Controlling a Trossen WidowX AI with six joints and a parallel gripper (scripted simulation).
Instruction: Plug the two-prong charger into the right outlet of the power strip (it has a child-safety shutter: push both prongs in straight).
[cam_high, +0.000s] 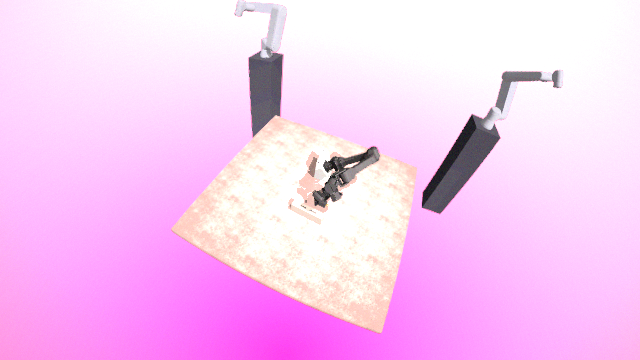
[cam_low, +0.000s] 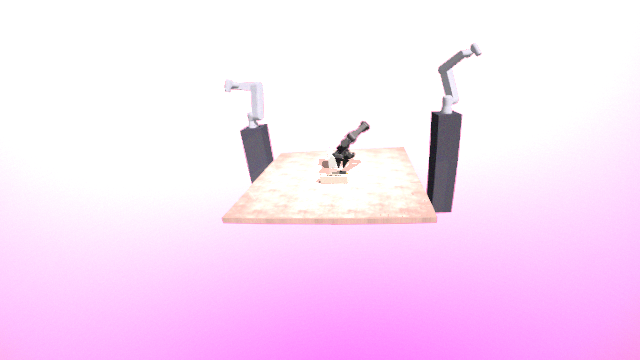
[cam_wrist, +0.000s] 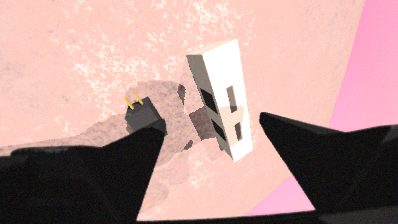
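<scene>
My gripper tip is now 70 mm above the grey charger, 60 mm past it and 20 mm to the right of it.
</scene>
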